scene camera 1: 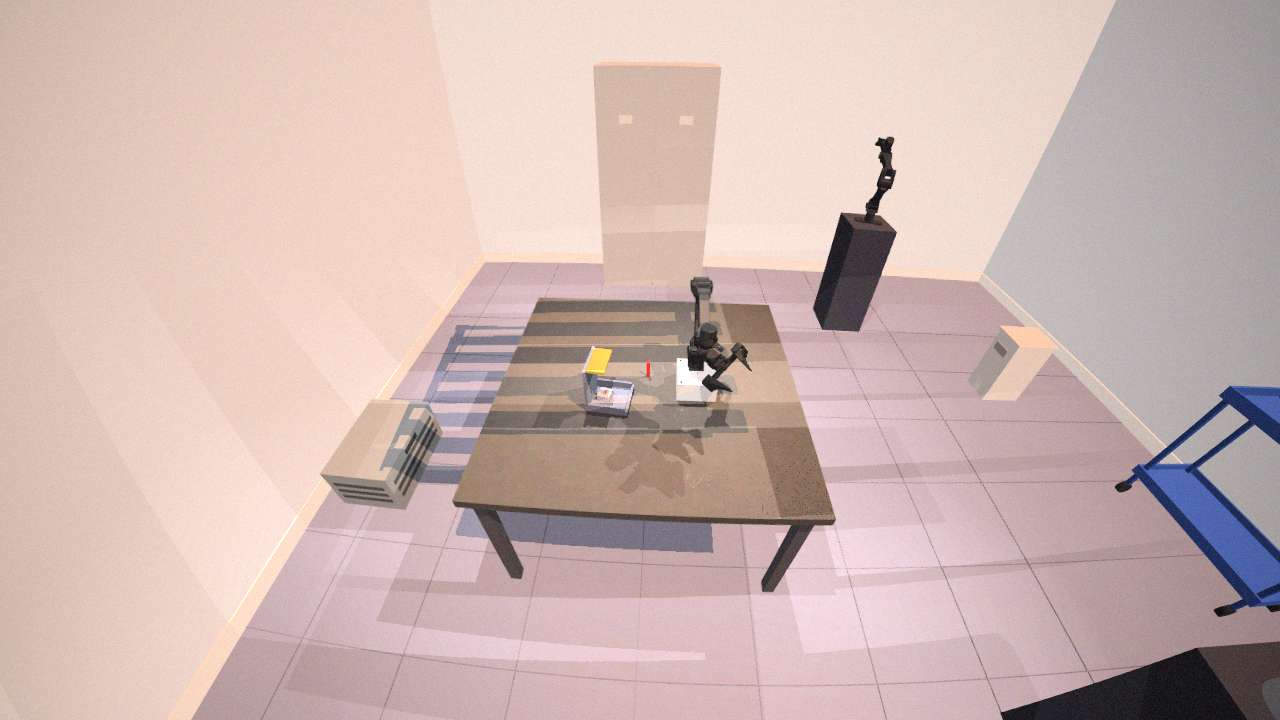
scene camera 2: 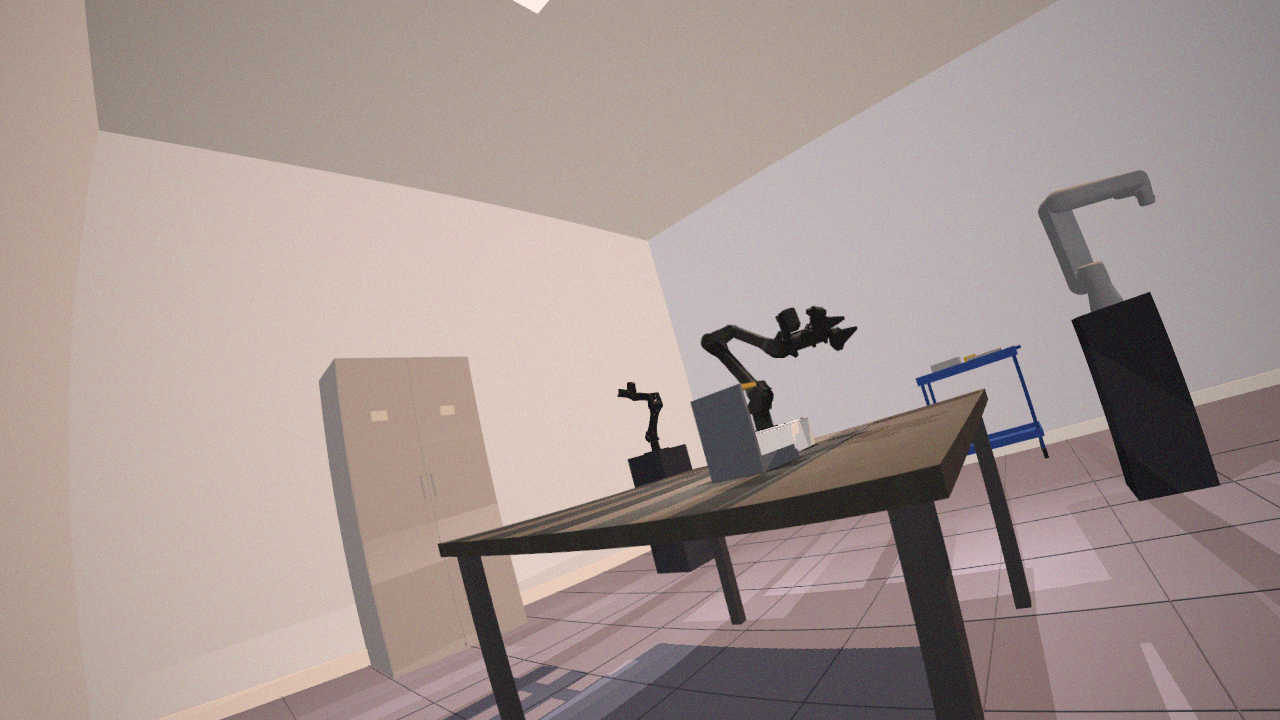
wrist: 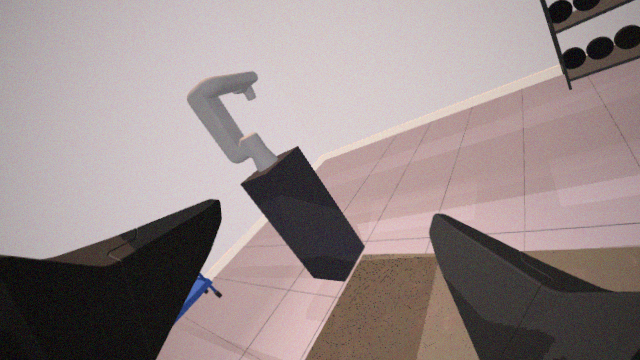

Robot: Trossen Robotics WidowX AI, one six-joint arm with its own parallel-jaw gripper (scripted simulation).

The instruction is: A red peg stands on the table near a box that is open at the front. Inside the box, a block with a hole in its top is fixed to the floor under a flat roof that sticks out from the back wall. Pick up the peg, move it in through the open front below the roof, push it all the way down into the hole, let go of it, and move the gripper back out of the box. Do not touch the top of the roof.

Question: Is my gripper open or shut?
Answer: Open.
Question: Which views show my gripper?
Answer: Scene camera 1, scene camera 2 and the wrist view: all of them.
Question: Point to a grey back wall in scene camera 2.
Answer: At 726,431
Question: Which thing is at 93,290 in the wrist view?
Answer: My gripper.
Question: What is my gripper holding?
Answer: Nothing.
